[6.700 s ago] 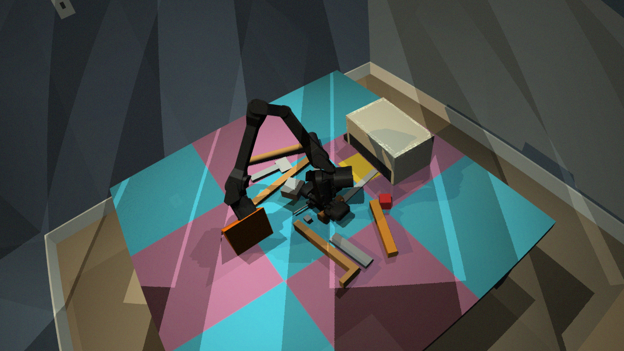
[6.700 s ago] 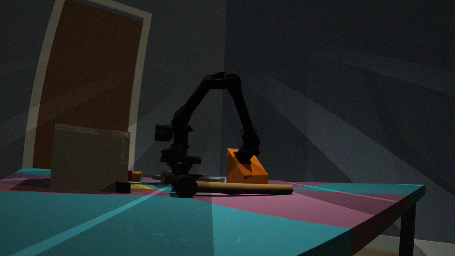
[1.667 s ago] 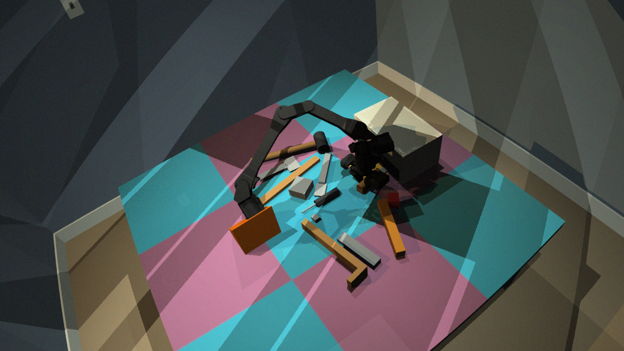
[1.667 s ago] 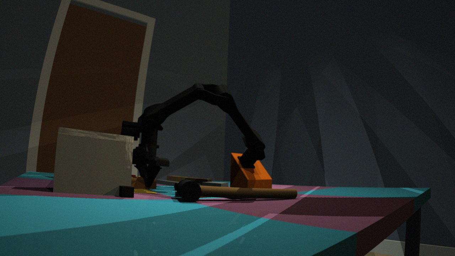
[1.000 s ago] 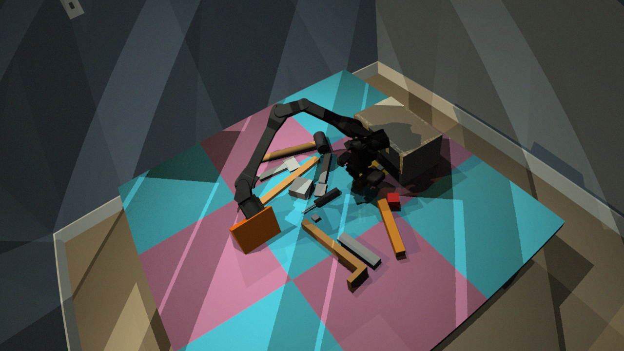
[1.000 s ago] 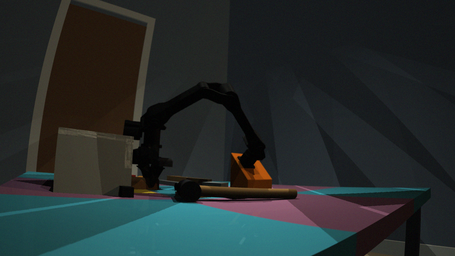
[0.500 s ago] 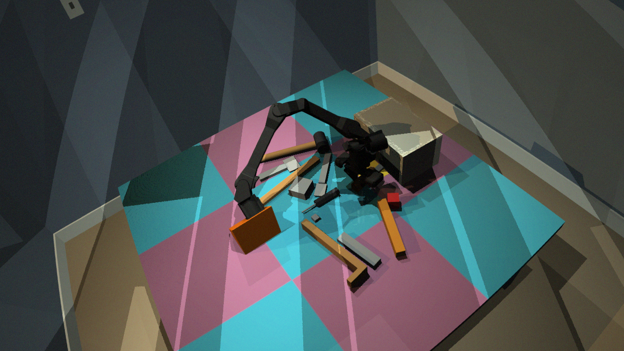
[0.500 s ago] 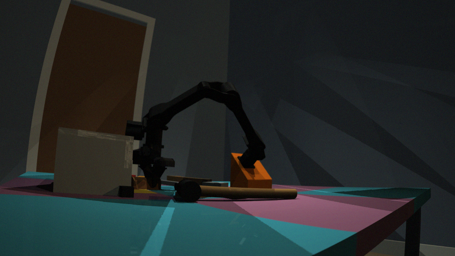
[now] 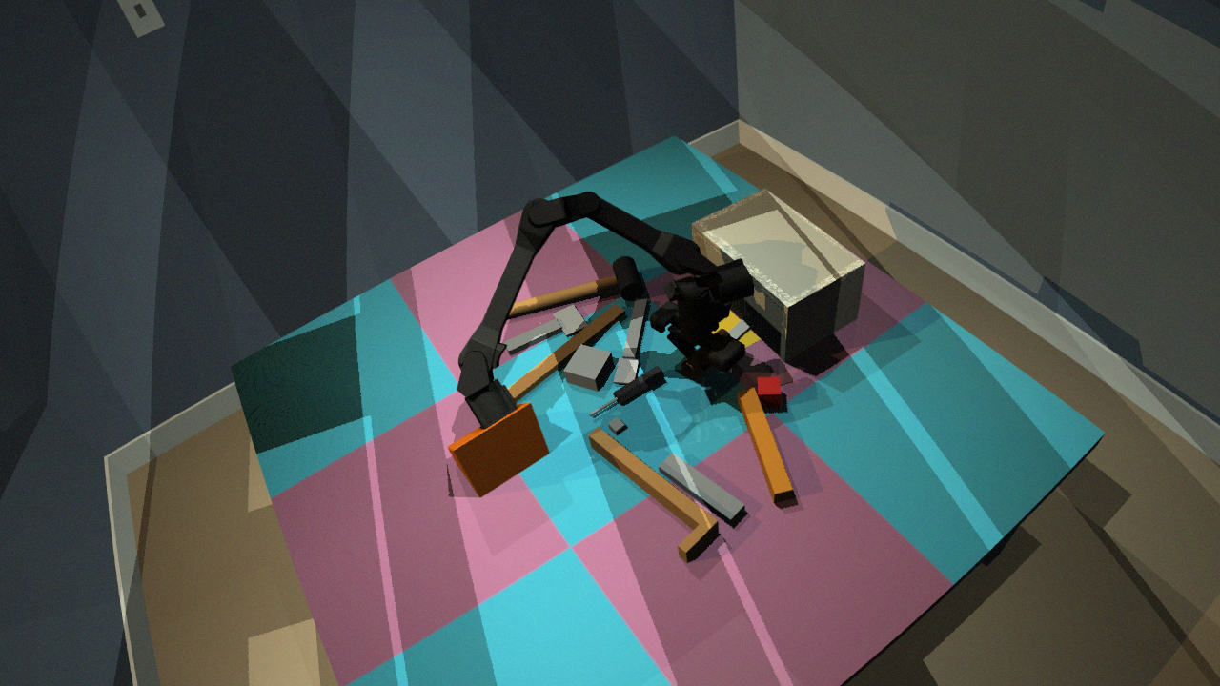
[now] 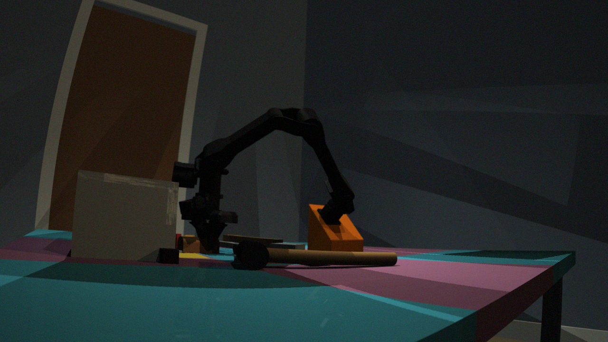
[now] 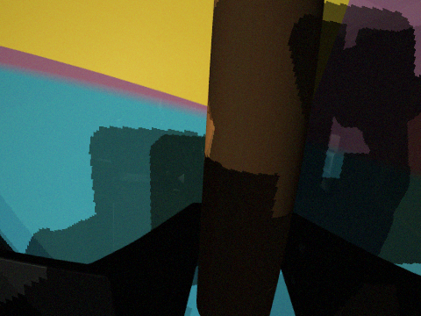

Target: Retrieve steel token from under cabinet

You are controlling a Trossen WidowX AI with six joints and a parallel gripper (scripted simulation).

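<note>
Right now the small grey cube is 200 mm behind my gripper tip and 10 mm to the right of it. The rest, counted from my gripper tip: screwdriver: 160 mm behind, 40 mm to the left; red cube: 40 mm ahead, 140 mm to the right, 10 mm above; grey block: 160 mm behind, 130 mm to the left, 10 mm above.
</note>
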